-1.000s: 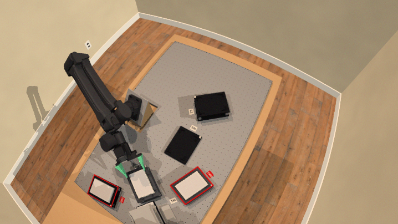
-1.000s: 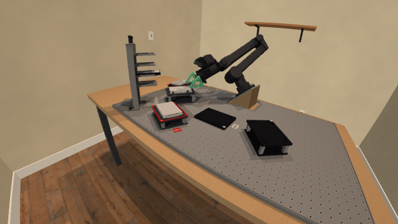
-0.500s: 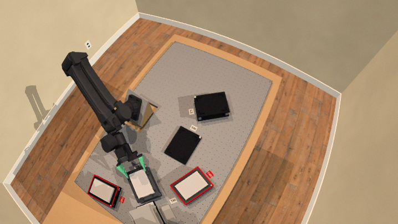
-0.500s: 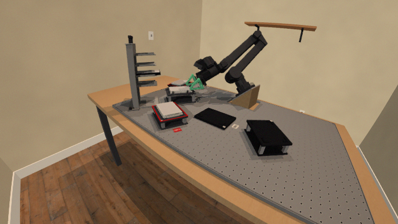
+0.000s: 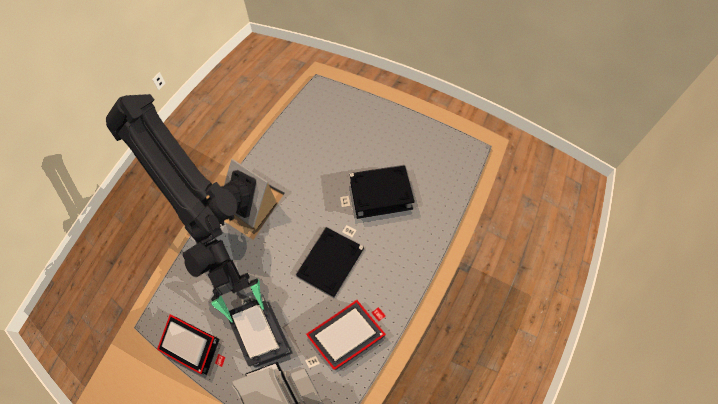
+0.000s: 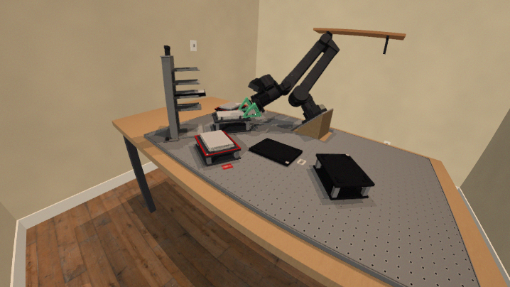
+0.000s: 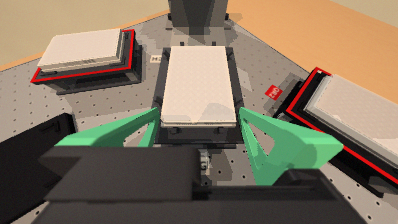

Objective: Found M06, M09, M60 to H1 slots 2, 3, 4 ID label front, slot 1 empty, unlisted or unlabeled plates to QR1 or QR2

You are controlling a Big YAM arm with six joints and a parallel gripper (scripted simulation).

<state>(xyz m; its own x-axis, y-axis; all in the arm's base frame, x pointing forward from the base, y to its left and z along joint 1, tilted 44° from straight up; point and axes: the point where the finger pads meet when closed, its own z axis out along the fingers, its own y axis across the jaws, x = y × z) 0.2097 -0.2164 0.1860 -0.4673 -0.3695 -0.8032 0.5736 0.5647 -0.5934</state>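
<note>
My hand is 4 cm short of the grey regrip nest, 3 cm to the left of it and 2 cm above it. Also, from my hand: H1 deck label: 20 cm ahead, 2 cm to the right, 7 cm below; then dark plate: 19 cm ahead, 13 cm to the right, 10 cm above; then red-edged quarantine nest: 12 cm behind, 19 cm to the right, 4 cm below.
</note>
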